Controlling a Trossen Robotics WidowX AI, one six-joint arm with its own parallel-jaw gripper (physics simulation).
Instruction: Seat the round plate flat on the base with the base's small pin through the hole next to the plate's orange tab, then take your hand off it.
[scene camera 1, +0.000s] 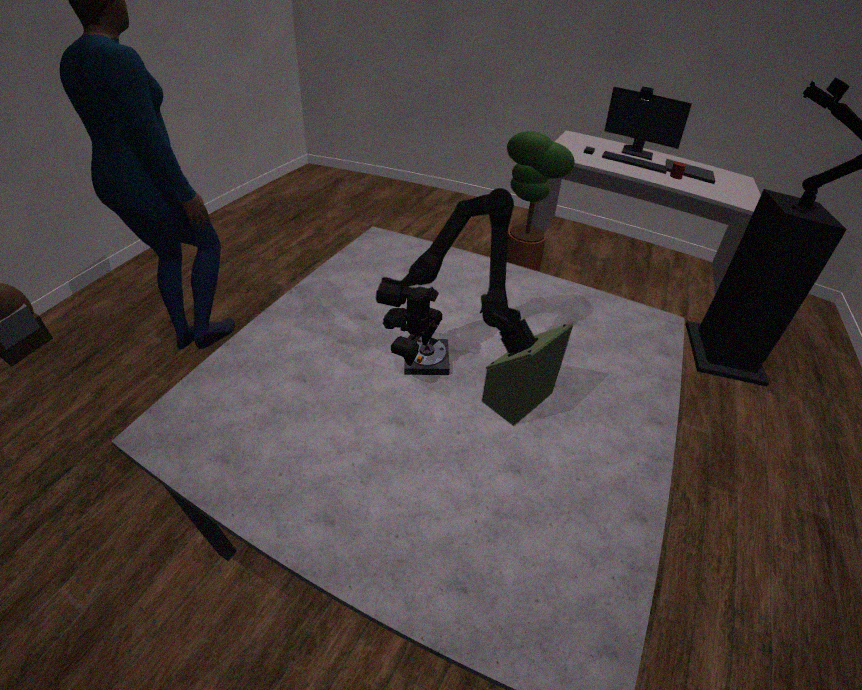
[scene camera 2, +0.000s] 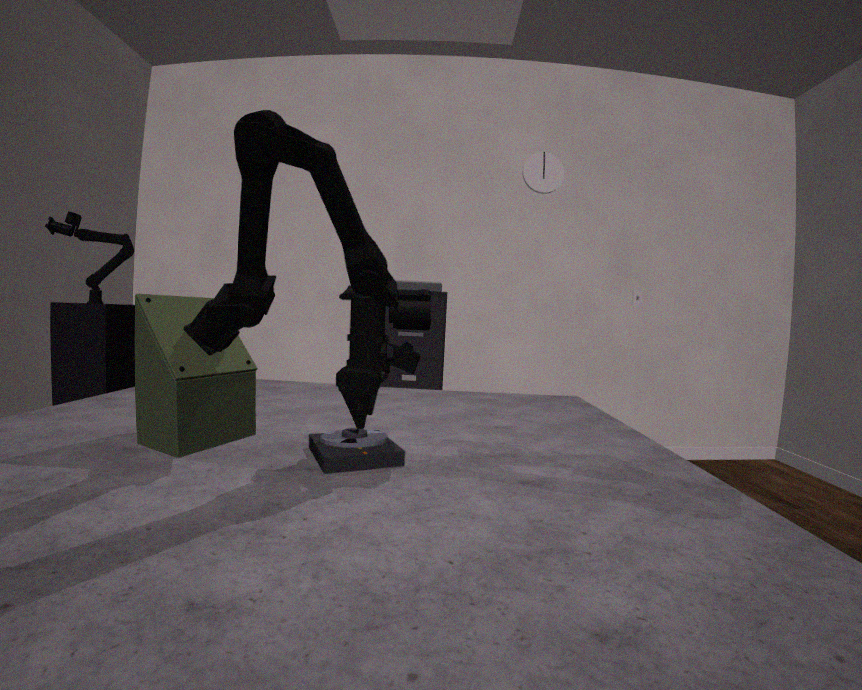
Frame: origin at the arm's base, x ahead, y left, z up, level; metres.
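Where they show: gripper, fingertip midpoint: (scene camera 1: 417, 354) (scene camera 2: 365, 421); arm's base, link origin: (scene camera 1: 523, 347) (scene camera 2: 207, 335).
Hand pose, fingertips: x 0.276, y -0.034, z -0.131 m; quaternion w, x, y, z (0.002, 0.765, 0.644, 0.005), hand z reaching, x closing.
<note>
Each offset is from my fingertips to the top centre of the thing. Level surfaces: height alone.
The round light grey plate @(dx -0.017, dy -0.039, dz -0.001 m) (scene camera 1: 439, 353) (scene camera 2: 377, 437) lies on the square dark base @(dx -0.017, dy -0.040, dz -0.006 m) (scene camera 1: 428, 371) (scene camera 2: 363, 462) and looks about level. Its orange tab @(dx -0.009, dy +0.006, dz -0.001 m) (scene camera 1: 419, 358) shows at the plate's front left in scene camera 1. Small orange marks also show at the front of the plate and base in scene camera 2. A dark hub stands at the plate's middle. My gripper (scene camera 1: 419, 350) (scene camera 2: 360, 425) is open and points straight down, with its fingertips low over the plate, close around the hub. Whether they touch it is unclear. The pin and the tab's hole are too small to tell.
My arm stands on a green slanted block (scene camera 1: 528, 377) (scene camera 2: 215, 413), right of the base in scene camera 1. The grey table @(dz -0.049 m) (scene camera 1: 402, 503) (scene camera 2: 503, 575) bears both. A person (scene camera 1: 136, 151) stands beyond the table's left edge. A potted plant (scene camera 1: 530, 161) stands behind it.
</note>
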